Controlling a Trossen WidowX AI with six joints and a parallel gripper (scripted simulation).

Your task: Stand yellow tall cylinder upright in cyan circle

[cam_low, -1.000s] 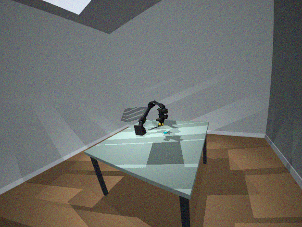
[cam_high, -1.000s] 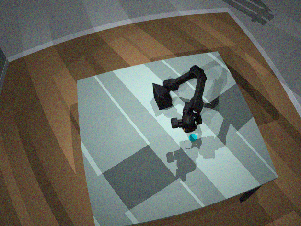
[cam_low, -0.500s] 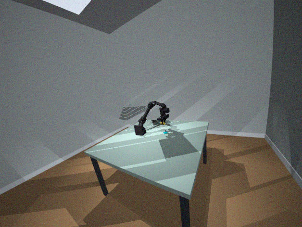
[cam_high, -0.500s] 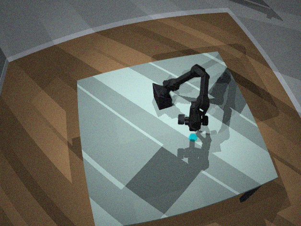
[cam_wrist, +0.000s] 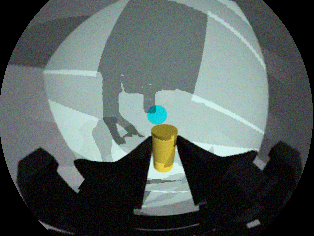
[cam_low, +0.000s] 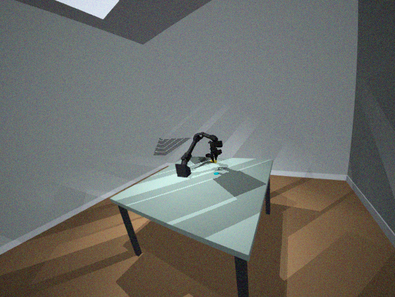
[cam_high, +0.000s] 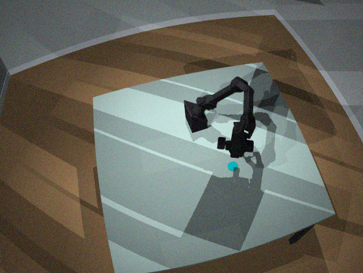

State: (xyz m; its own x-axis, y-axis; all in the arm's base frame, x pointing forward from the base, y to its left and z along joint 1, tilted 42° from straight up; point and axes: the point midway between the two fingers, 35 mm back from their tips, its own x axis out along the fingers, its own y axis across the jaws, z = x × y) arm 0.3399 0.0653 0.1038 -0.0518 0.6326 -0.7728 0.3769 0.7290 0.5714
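The cyan circle is 14 cm below my gripper tip. The rest, counted from my gripper tip: yellow tall cylinder (2 cm behind, 1 cm to the left).
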